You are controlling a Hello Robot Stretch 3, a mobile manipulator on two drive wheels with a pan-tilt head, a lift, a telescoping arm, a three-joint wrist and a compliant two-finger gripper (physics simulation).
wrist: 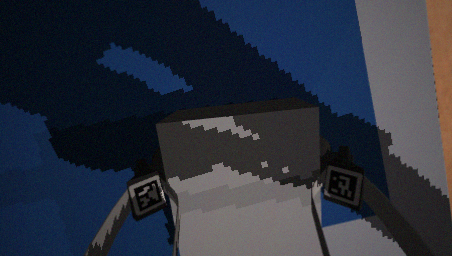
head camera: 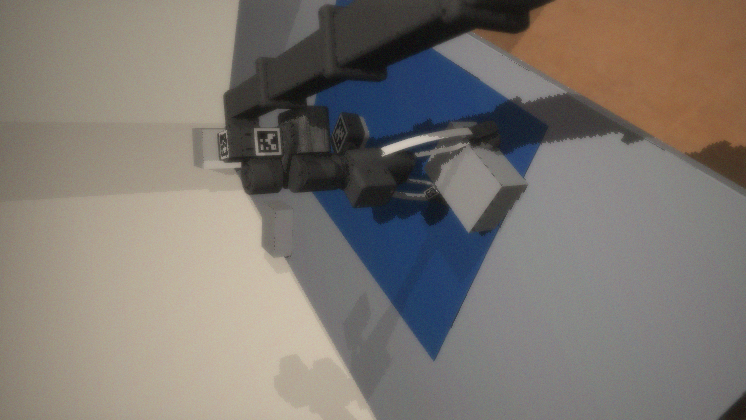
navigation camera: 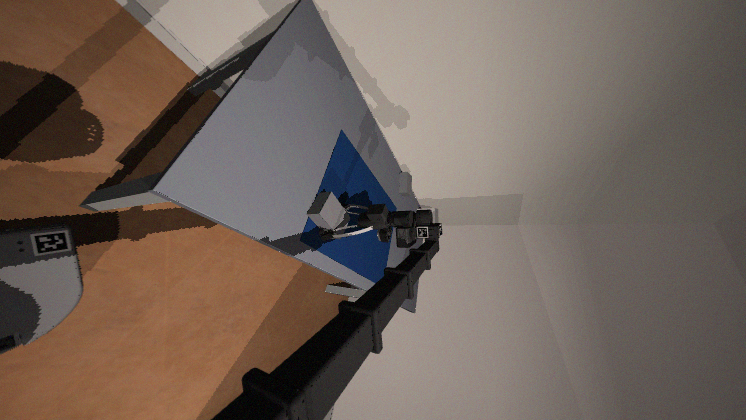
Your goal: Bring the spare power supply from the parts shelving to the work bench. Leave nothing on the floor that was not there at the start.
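Observation:
A light grey box-shaped power supply (head camera: 464, 182) (navigation camera: 327, 210) (wrist: 240, 150) is between the fingers of my gripper (head camera: 458, 163) (navigation camera: 336, 221) (wrist: 239, 156), which is shut on it. The box is over the blue mat (head camera: 433, 323) (navigation camera: 341, 156) (wrist: 300, 40), near its front corner in the head view. It is low and close to the mat; whether its underside touches is hidden. The mat lies on the grey top of the work bench (head camera: 600, 260) (navigation camera: 234, 140) (wrist: 400, 60). The parts shelving does not show.
A small pale block (head camera: 276, 229) (navigation camera: 405, 182) is at the bench's wall-side edge. Another pale block (head camera: 208, 148) is partly behind my wrist. The wall (head camera: 130, 286) (navigation camera: 522, 130) is close behind. My dark arm (head camera: 391, 41) (navigation camera: 334, 333) reaches over the bench edge.

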